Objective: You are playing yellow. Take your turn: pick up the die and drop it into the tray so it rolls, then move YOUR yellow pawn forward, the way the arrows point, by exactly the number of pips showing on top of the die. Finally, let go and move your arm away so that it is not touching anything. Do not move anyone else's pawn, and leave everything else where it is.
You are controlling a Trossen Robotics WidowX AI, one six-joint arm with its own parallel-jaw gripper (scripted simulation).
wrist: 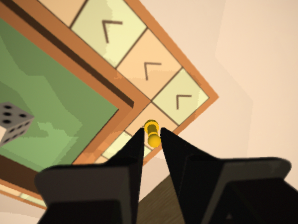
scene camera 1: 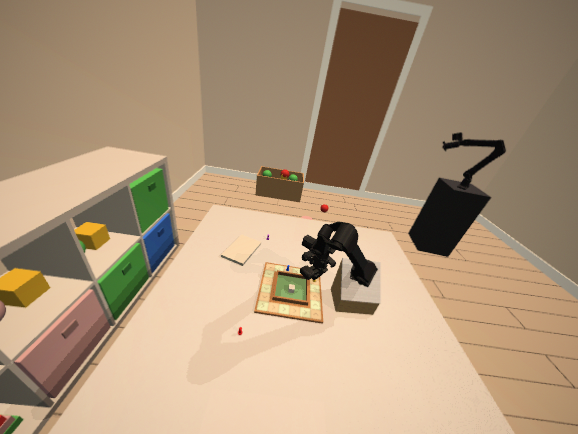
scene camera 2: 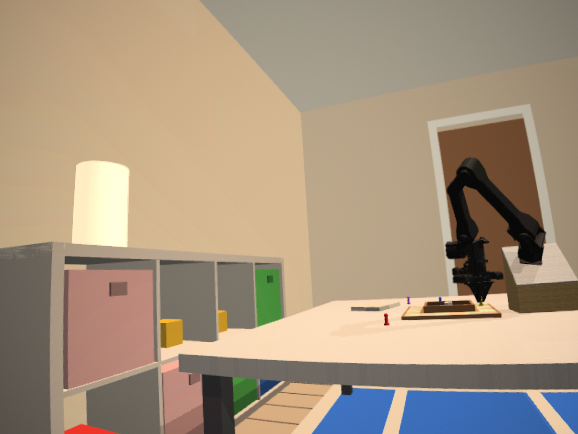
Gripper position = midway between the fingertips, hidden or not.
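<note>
My gripper [scene camera 2: 480, 302], visible. Gripper in wrist view too [wrist: 152, 131].
</note>
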